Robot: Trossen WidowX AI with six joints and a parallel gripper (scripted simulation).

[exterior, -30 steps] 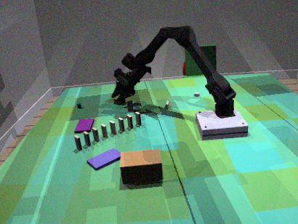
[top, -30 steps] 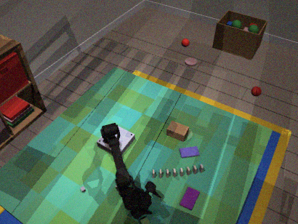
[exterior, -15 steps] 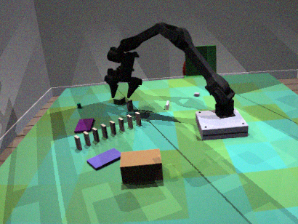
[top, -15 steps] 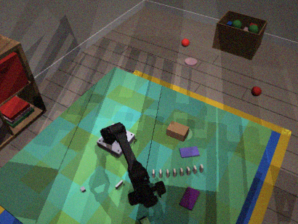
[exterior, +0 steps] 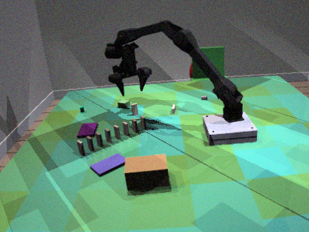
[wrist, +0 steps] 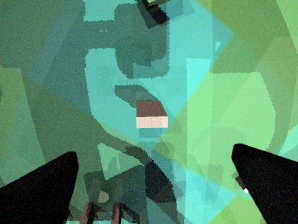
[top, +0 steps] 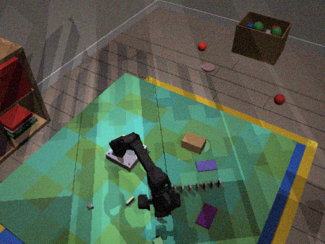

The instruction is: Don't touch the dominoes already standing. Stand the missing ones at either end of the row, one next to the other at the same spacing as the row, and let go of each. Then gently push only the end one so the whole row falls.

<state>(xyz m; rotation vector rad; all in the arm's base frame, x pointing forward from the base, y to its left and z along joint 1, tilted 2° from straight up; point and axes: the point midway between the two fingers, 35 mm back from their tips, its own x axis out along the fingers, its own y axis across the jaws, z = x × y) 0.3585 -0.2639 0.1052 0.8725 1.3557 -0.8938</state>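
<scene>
Right now the green block is 40 mm ahead of my gripper tip, 120 mm to the right of it and 90 mm below it. Also, from my gripper tip: green cube (250 mm ahead, 130 mm to the right, 90 mm below); then purple slab (120 mm ahead, 390 mm to the left, 100 mm below); then small grey cube (350 mm behind, 70 mm to the right, 100 mm below).
</scene>
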